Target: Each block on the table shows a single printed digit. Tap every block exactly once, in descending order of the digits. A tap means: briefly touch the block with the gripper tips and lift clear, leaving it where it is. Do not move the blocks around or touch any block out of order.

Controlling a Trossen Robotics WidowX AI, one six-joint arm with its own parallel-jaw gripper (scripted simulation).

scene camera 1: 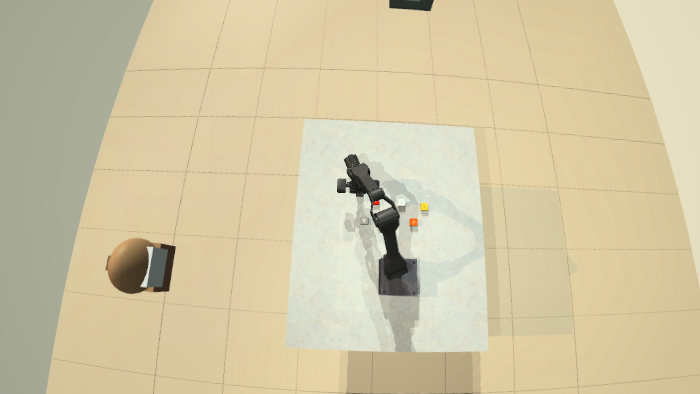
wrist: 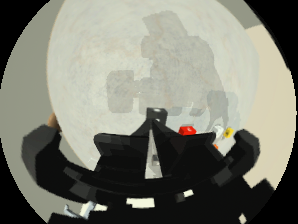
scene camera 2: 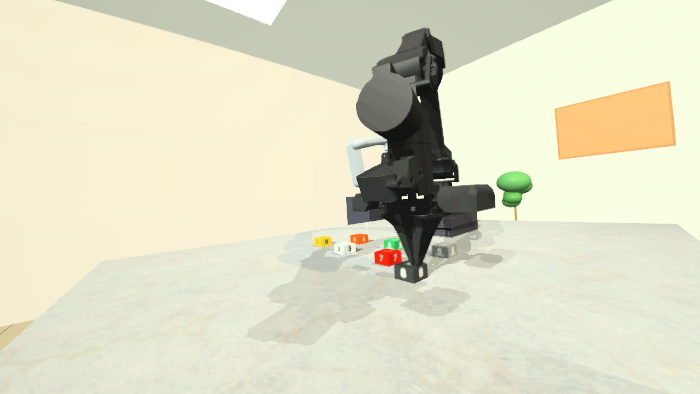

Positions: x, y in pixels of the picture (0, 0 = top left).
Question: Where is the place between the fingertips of my gripper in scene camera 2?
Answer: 416, 264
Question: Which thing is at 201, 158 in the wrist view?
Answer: My gripper.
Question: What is my gripper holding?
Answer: Nothing.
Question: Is my gripper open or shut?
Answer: Shut.
